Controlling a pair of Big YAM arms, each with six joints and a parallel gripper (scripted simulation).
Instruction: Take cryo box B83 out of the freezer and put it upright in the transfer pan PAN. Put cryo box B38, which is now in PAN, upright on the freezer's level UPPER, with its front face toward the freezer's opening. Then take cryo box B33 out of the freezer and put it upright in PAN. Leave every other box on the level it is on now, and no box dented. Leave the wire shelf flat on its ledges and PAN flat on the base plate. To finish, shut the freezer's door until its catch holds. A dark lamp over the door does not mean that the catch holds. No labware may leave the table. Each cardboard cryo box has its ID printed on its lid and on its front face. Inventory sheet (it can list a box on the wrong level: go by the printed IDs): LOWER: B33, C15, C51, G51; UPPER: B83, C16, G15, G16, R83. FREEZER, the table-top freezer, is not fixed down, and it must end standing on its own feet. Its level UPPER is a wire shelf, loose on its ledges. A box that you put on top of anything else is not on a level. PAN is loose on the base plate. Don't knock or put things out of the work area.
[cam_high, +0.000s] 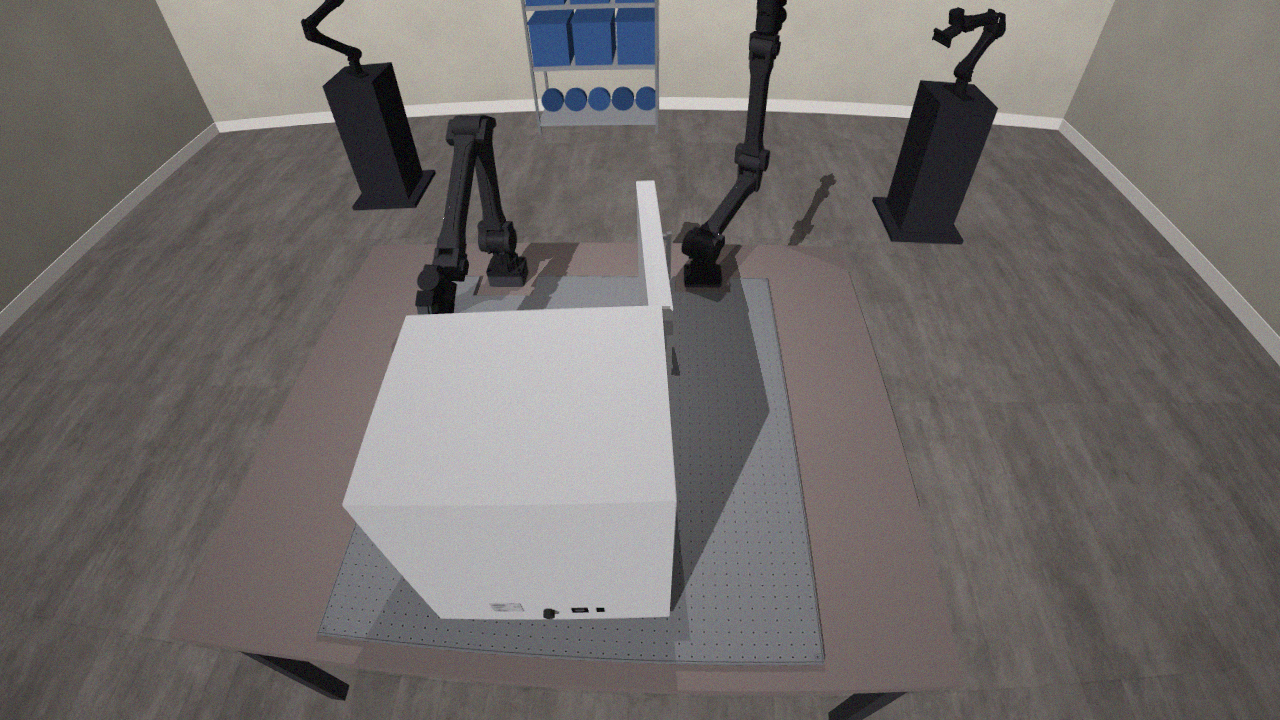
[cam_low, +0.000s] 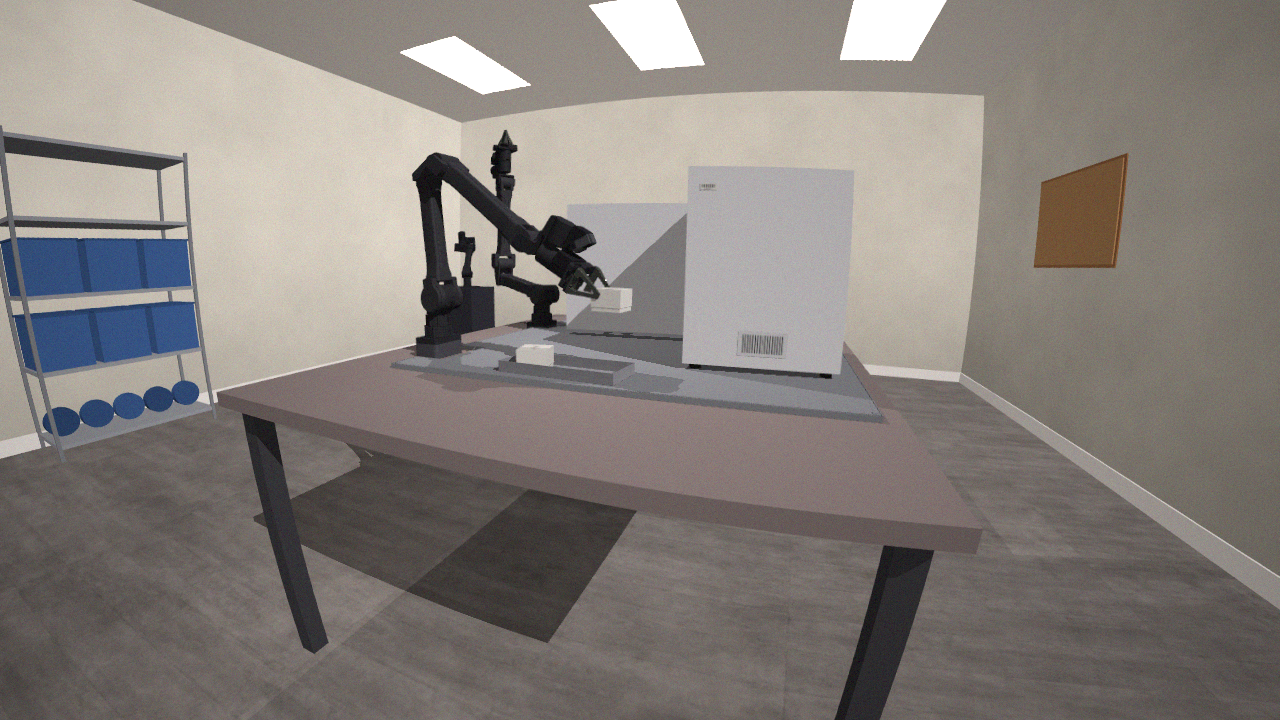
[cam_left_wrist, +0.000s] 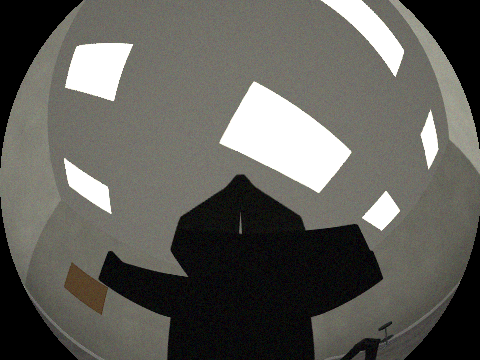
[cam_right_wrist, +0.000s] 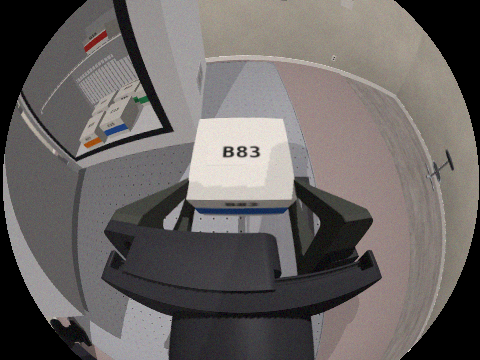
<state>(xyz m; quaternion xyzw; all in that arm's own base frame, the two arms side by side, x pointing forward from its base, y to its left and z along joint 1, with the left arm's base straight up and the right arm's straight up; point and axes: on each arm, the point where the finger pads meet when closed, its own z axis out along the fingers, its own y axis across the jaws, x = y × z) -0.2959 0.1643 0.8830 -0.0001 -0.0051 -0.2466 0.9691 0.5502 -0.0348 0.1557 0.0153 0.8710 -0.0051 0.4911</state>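
Note:
Right now the transfer pan is 70 mm behind my right hand, 60 mm to the right of it and 180 mm below it. Round my right hand: green-banded cryo box (310 mm ahead, 290 mm to the left, 80 mm below); then orange-banded cryo box (200 mm ahead, 370 mm to the left, 80 mm below); then wire shelf (340 mm ahead, 330 mm to the left, 120 mm above).

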